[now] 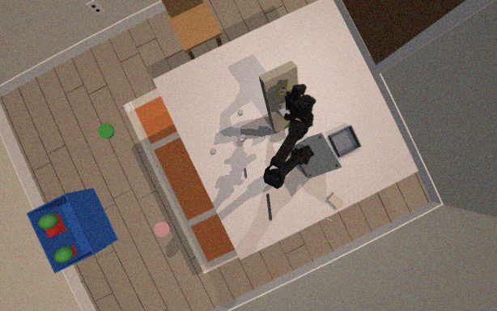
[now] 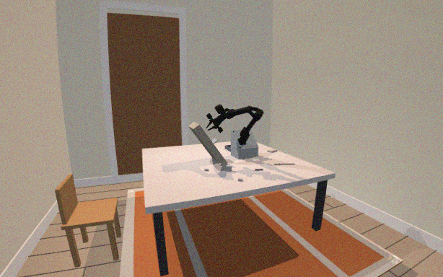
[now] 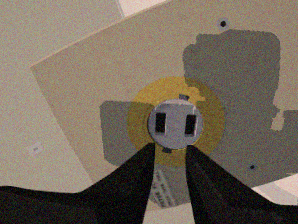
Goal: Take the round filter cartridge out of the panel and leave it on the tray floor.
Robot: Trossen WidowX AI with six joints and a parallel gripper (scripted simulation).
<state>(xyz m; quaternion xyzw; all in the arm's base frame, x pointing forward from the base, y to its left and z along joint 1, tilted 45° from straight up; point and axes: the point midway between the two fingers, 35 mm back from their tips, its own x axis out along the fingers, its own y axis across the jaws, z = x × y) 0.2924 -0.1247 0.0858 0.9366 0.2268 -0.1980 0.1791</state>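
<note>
My gripper tip is now 4 cm short of the round filter cartridge and 3 cm above it. Also, from my gripper tip: service panel 11 cm below; small pale block 70 cm behind, 26 cm below; grey tray 40 cm behind, 25 cm to the right, 26 cm below.
</note>
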